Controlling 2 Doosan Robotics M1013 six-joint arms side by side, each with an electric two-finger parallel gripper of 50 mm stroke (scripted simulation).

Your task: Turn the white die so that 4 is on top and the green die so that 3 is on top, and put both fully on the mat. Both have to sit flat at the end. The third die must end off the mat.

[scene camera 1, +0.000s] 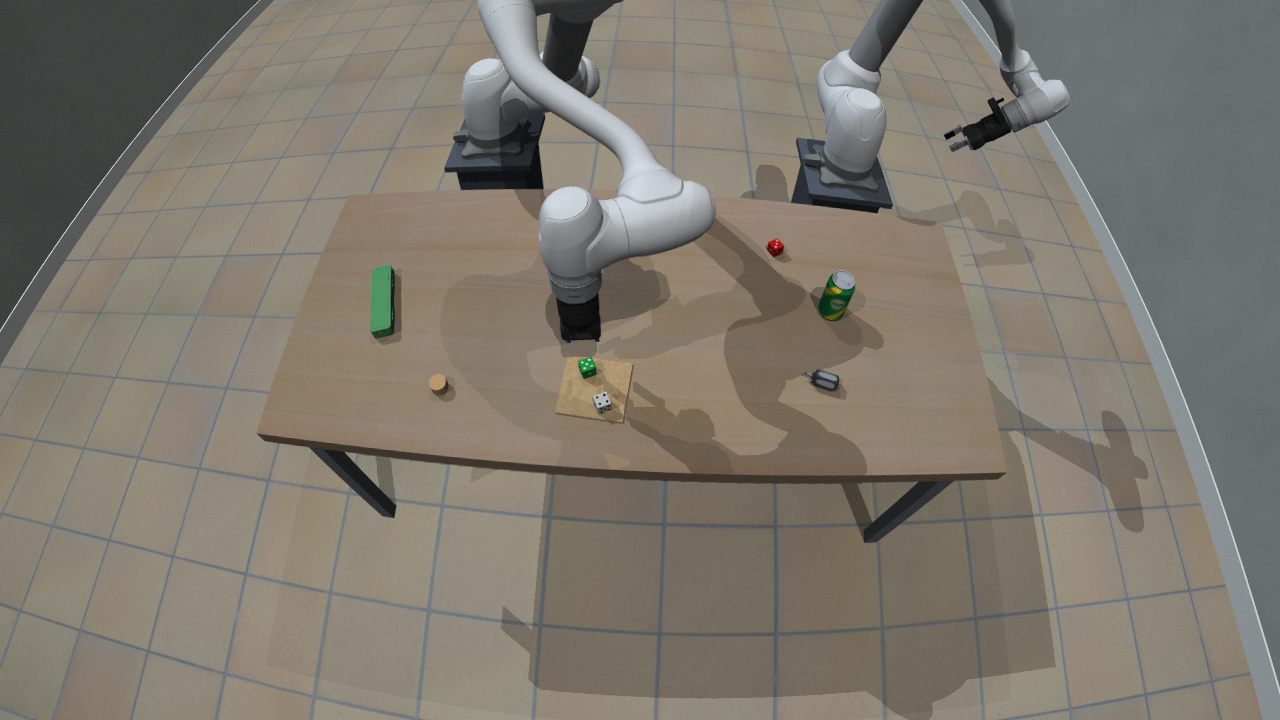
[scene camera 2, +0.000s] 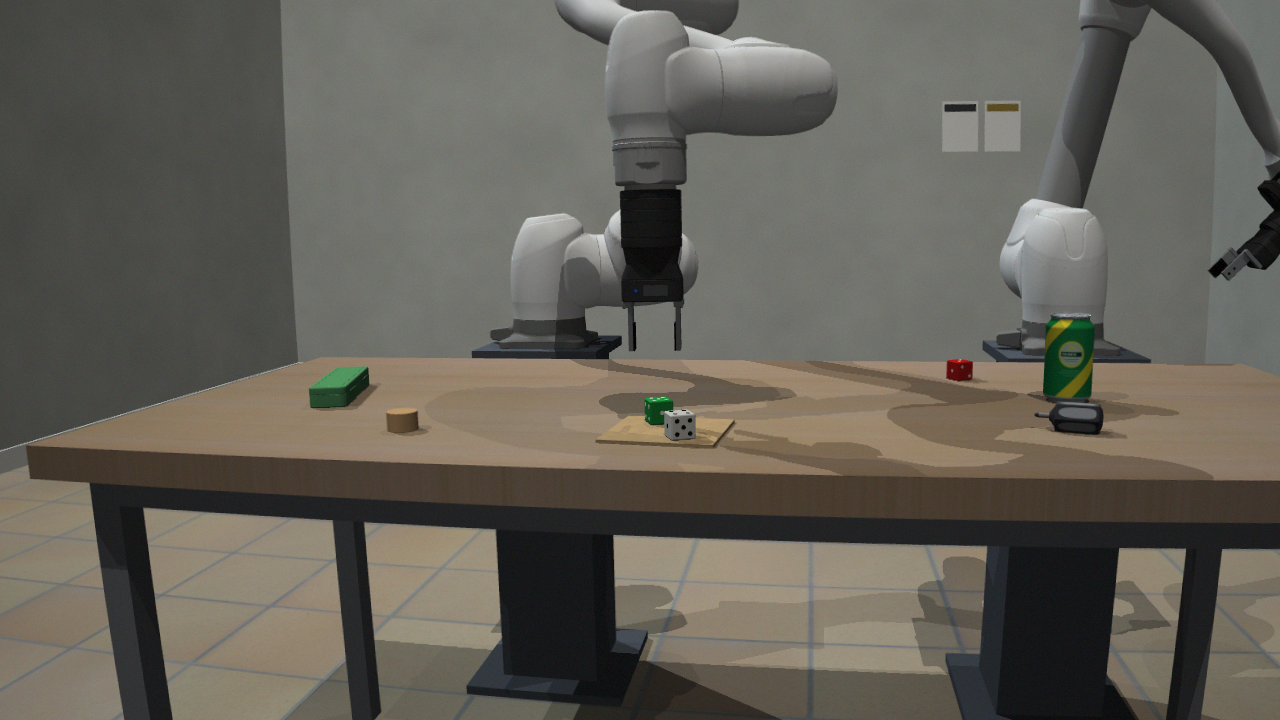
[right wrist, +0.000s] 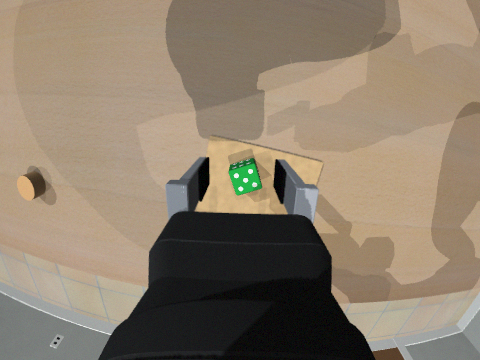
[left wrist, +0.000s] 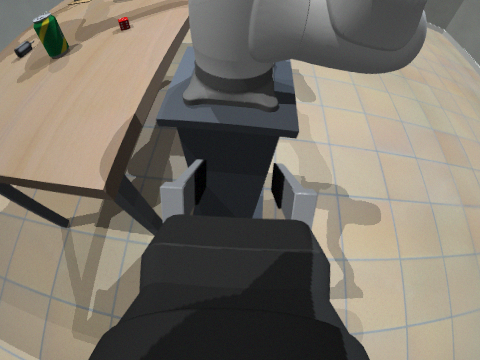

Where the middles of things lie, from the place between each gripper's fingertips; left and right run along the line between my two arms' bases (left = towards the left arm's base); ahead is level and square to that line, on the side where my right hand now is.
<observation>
Now: the green die (right wrist: 244, 175) 9 cm below my right hand (scene camera 2: 655, 349), 2 cm ahead of it and 1 cm to the left of it. Round my right hand: tan mat (scene camera 1: 575, 398) (11 cm below, 6 cm ahead, 3 cm to the left); wooden disc (scene camera 2: 401, 420) (31 cm to the right, 10 cm below, 10 cm ahead); white die (scene camera 2: 678, 424) (10 cm ahead, 9 cm below, 5 cm to the left).
My left gripper (scene camera 2: 1218, 275) is now 59 cm short of the can (scene camera 2: 1069, 341), 43 cm to the left of it and 10 cm above it. Round my left hand: tan mat: 85 cm ahead, 95 cm to the right, 16 cm below; green die: 82 cm ahead, 97 cm to the right, 14 cm below; dark grey object (scene camera 2: 1087, 418): 79 cm ahead, 47 cm to the right, 14 cm below.
</observation>
